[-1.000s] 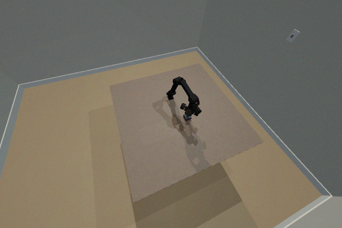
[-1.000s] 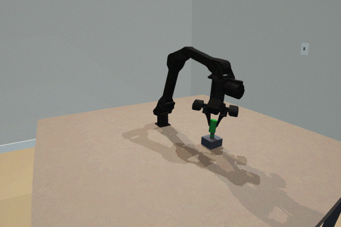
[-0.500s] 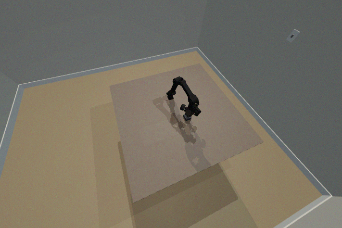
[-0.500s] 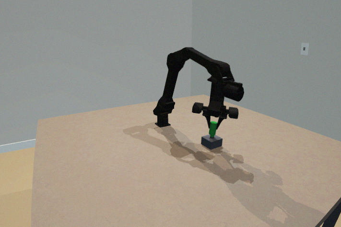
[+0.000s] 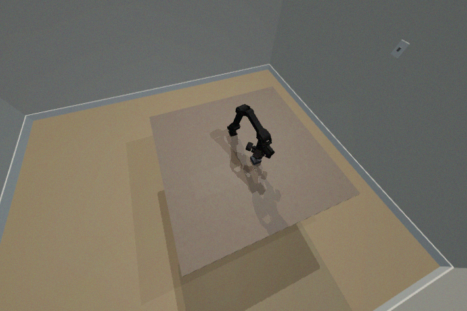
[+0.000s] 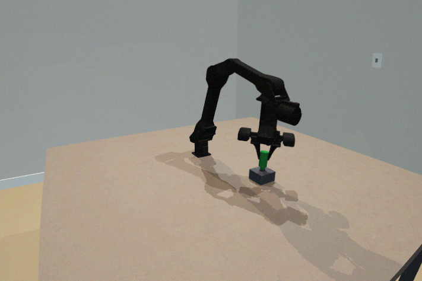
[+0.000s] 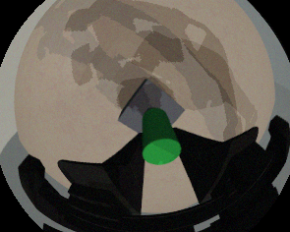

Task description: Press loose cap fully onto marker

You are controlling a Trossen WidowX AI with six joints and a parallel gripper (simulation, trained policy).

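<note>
My gripper tip is now right at the green marker cap. From my gripper tip the other things lie so: grey holder block 60 mm below.
</note>
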